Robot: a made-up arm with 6 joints.
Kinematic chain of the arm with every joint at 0, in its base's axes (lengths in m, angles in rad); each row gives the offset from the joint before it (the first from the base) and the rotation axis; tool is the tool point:
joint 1: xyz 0 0 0.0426 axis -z
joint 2: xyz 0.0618 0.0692 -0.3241 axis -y
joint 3: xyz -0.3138 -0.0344 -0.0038 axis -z
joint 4: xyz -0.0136 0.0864 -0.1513 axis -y
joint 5: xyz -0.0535 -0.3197 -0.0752 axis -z
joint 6: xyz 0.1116 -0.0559 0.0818 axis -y
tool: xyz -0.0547 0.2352 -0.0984
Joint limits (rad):
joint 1: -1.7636..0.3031
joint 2: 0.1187..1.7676
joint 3: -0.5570..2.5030
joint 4: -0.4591..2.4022
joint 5: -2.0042..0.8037
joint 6: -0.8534..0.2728
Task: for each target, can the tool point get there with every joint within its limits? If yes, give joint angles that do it. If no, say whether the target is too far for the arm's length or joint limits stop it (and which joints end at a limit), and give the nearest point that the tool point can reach.
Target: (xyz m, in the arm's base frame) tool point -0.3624 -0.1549 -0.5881
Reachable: yes | joints -0.9819 0.2443 1.3766 -0.1490 -0.9669 -0.2477
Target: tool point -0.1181 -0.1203 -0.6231
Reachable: yes | joints -0.8302 0.4723 1.0634 1.2102 0.0685 -0.7257
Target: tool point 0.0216 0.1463 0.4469
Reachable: no: joint limits stop it (at a limit: joint 2, joint 3, joint 4, joint 5) | nearest point 0.0446 0.3022 -0.2190 | short by 0.684 m
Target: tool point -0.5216 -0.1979 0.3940
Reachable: no: joint limits stop it (at a limit: joint 2, joint 5, joint 6) | nearest point -0.3748 -0.1422 -0.3181 | short by 0.729 m
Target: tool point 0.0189 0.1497 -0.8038
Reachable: yes | joints -0.7269 1.0093 1.3947 0.7564 -0.8356 -0.2527
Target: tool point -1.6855 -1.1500 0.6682
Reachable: no: too far | nearest point -0.5089 -0.3472 -0.4359 | short by 1.802 m
